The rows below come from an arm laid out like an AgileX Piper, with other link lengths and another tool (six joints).
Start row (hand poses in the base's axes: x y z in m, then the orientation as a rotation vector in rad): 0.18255 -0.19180 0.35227 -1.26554 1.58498 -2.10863
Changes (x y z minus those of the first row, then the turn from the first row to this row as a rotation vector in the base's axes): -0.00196 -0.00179 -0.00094 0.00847 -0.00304 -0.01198; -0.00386 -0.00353 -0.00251 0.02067 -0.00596 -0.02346; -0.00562 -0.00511 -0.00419 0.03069 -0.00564 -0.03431; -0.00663 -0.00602 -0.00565 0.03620 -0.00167 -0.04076; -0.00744 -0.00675 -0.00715 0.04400 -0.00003 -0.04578; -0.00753 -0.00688 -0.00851 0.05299 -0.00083 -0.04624; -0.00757 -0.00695 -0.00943 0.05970 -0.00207 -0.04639; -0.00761 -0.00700 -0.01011 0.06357 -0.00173 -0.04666; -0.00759 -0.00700 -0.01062 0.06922 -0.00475 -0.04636; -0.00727 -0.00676 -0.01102 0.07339 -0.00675 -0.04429; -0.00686 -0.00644 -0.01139 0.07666 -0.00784 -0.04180; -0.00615 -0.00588 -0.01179 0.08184 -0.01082 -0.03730; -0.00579 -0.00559 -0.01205 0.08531 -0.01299 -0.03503; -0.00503 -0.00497 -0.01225 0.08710 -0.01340 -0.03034
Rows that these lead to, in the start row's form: 0.18059 -0.19359 0.35133 -1.25266 1.60250 -2.10770; 0.17869 -0.19533 0.34976 -1.23893 1.62270 -2.10235; 0.17693 -0.19691 0.34808 -1.23020 1.64172 -2.09785; 0.17592 -0.19782 0.34662 -1.22984 1.65422 -2.09445; 0.17511 -0.19855 0.34512 -1.22659 1.66626 -2.08843; 0.17502 -0.19868 0.34376 -1.22240 1.67384 -2.07923; 0.17498 -0.19875 0.34284 -1.21857 1.67900 -2.07244; 0.17494 -0.19880 0.34216 -1.21757 1.68259 -2.06830; 0.17496 -0.19880 0.34165 -1.21211 1.68566 -2.06295; 0.17528 -0.19856 0.34125 -1.20940 1.68622 -2.05788; 0.17569 -0.19824 0.34088 -1.20834 1.68603 -2.05328; 0.17640 -0.19768 0.34048 -1.20542 1.68464 -2.04607; 0.17676 -0.19739 0.34022 -1.20284 1.68435 -2.04171; 0.17752 -0.19677 0.34002 -1.20431 1.68111 -2.03727
